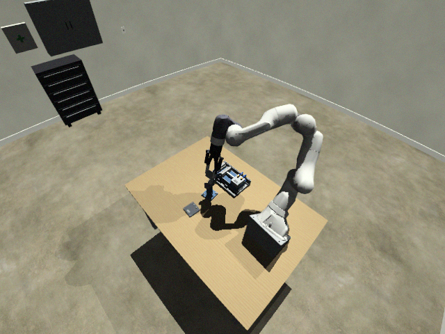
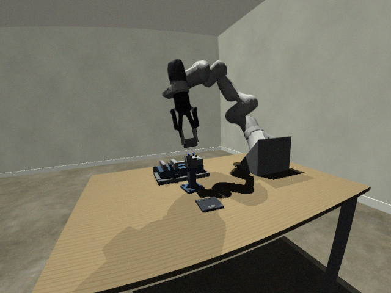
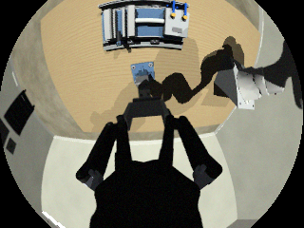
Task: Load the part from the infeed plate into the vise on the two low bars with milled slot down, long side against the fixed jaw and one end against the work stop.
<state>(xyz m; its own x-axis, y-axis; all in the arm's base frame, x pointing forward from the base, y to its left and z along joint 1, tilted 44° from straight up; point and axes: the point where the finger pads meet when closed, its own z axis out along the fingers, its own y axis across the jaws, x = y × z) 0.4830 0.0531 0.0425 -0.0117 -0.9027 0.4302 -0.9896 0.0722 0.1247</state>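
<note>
My gripper is now 30 mm above the part.
</note>
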